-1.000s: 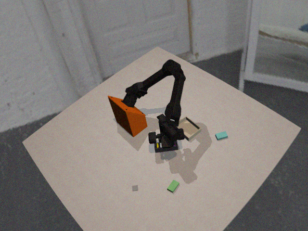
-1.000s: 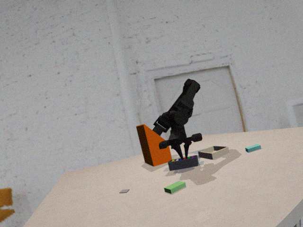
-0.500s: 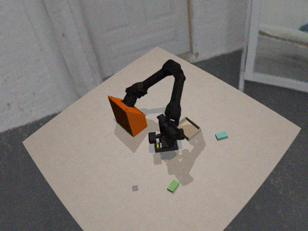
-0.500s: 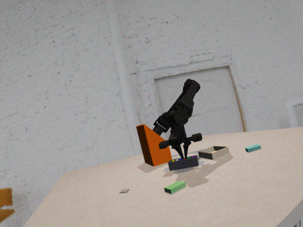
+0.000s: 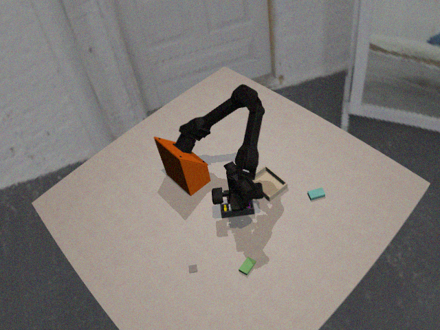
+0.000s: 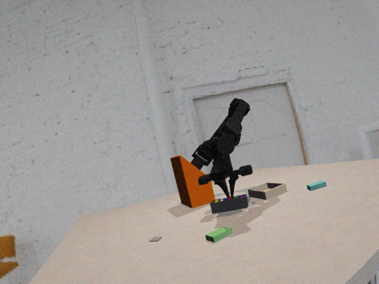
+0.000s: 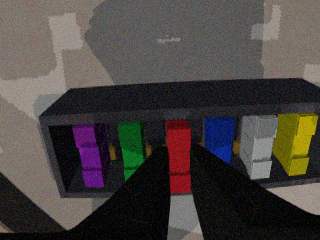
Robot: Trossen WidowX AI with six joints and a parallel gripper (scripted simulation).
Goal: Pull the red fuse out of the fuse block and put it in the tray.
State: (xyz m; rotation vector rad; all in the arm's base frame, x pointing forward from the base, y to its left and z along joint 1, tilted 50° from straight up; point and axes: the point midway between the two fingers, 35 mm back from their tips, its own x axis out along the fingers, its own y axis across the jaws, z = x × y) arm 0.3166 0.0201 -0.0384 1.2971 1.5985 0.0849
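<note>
Right now my gripper tip is 10 mm past the blue fuse, 10 mm to the left of it and 20 mm above it. From my gripper tip the other things lie so: white fuse 30 mm behind, 30 mm to the right, 20 mm below; then green fuse 10 mm ahead, 10 mm to the left, 20 mm below; then red fuse 10 mm below.
</note>
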